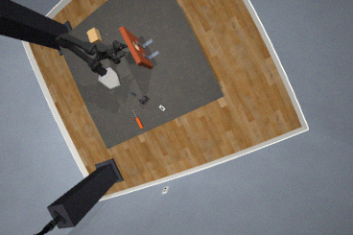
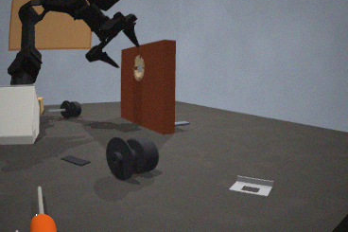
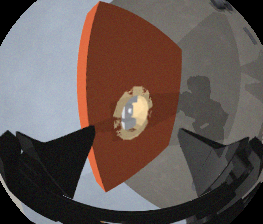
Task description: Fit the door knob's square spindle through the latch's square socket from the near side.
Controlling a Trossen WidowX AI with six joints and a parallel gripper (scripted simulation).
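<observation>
The red-brown wooden door panel is 8 cm below my hand and 8 cm ahead of it. Also, from my hand: dark spool-shaped knob (37 cm to the right, 20 cm below, 10 cm behind); then flat dark plate (28 cm to the right, 23 cm below, 18 cm behind); then tan block (39 cm to the left, 31 cm behind, 20 cm below).
</observation>
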